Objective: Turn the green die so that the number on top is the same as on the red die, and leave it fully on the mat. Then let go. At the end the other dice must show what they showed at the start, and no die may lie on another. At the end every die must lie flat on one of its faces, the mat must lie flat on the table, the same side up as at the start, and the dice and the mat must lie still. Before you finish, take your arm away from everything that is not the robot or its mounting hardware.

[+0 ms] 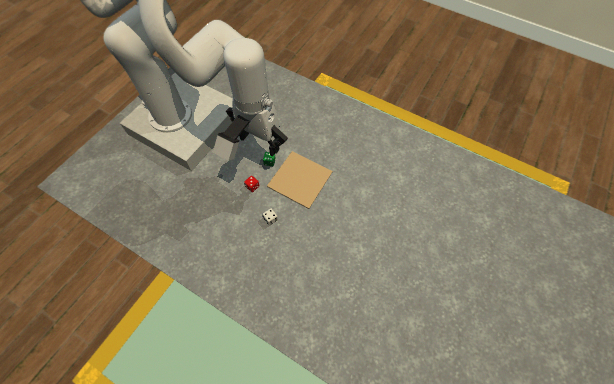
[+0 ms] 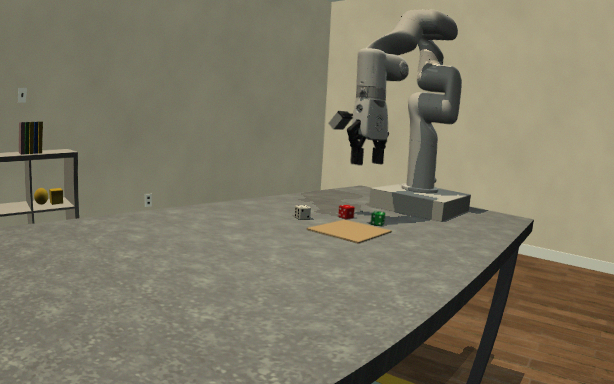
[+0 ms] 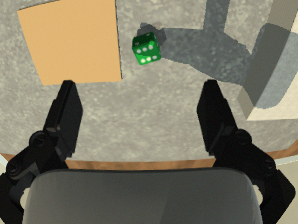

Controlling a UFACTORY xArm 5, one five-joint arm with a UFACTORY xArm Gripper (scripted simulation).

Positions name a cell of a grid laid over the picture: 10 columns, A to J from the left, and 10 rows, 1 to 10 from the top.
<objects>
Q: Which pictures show my gripper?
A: Image 1, image 2 and image 3: all of them.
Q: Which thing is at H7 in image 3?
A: My gripper.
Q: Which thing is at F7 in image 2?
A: A tan mat.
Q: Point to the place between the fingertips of my gripper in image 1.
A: At E4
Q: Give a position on a green die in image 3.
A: E3
</objects>
